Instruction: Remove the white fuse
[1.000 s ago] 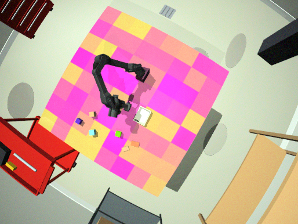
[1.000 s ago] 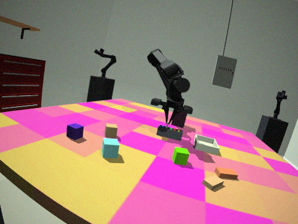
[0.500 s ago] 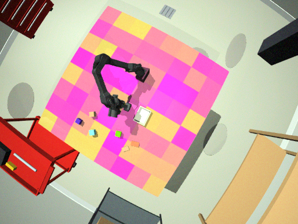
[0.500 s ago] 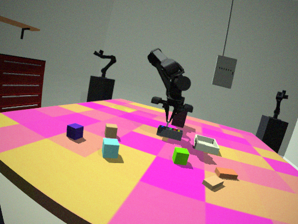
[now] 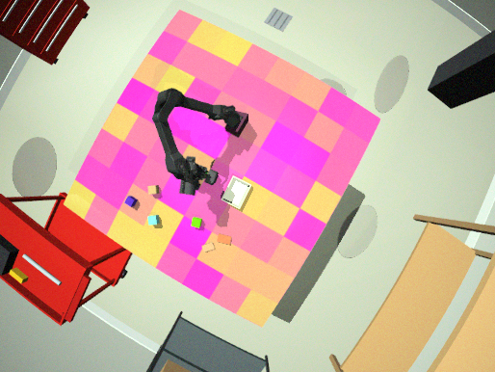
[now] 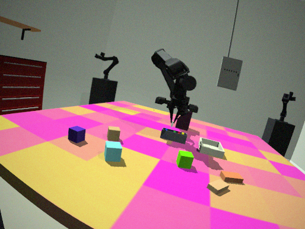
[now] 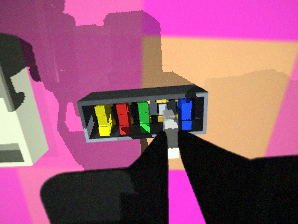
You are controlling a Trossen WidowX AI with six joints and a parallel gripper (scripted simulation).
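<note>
My gripper tip is 20 mm to the right of the green fuse and 50 mm above it. Also, from my gripper tip: white fuse 10 mm below; blue fuse 20 mm to the right, 50 mm below; red fuse 40 mm to the left, 50 mm below.
</note>
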